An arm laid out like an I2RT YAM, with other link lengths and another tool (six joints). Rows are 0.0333 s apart.
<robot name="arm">
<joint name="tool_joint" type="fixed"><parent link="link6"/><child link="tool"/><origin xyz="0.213 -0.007 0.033" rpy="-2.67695 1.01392 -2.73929"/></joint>
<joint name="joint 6" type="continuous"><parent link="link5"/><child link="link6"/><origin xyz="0.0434 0 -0.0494"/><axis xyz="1 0 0"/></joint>
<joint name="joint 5" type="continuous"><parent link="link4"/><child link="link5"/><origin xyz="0.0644 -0.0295 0.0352"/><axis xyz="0 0 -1"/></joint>
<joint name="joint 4" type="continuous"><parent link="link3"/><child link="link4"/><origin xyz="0.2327 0.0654 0.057"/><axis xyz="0 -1 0"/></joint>
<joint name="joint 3" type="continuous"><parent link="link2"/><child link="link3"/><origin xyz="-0.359 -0.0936 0"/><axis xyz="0 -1 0"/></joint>
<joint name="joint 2" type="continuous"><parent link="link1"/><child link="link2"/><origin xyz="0.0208 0.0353 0.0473"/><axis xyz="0 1 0"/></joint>
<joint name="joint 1" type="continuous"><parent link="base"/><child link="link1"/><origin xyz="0 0 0.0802"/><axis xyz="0 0 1"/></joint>
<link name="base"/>
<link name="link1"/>
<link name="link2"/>
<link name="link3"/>
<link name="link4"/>
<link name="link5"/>
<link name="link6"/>
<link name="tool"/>
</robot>
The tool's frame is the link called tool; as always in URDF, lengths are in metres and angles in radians. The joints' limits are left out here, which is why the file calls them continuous.
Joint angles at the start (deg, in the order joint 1, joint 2, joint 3, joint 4, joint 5, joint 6):
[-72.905, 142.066, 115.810, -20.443, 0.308, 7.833]
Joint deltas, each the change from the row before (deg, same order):
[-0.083, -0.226, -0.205, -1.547, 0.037, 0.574]
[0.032, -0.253, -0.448, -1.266, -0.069, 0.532]
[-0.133, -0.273, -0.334, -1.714, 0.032, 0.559]
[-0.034, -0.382, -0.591, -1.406, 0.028, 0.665]
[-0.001, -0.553, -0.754, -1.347, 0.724, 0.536]
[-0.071, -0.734, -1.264, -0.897, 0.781, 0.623]
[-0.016, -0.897, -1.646, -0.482, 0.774, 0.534]
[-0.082, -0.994, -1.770, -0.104, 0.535, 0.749]
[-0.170, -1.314, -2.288, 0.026, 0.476, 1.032]
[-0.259, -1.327, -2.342, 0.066, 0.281, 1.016]
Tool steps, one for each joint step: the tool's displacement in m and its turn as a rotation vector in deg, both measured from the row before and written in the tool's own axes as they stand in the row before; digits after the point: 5 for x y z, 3 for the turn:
[0.00809, -0.00072, 0.00319, -0.353, 1.528, 0.520]
[0.00802, 0.00125, 0.00361, -0.433, 1.447, 0.331]
[0.00971, -0.00133, 0.00399, -0.337, 1.779, 0.559]
[0.00943, -0.00021, 0.00352, -0.385, 1.615, 0.567]
[0.00989, -0.00296, 0.00234, 0.303, 1.587, 0.761]
[0.01059, -0.00423, 0.00243, 0.345, 1.465, 0.930]
[0.01054, -0.00363, 0.00197, 0.401, 1.259, 0.795]
[0.00944, -0.00369, 0.00082, 0.109, 0.897, 0.947]
[0.01158, -0.00481, 0.00049, -0.060, 0.961, 1.249]
[0.01190, -0.00516, 0.00089, -0.206, 0.958, 1.232]

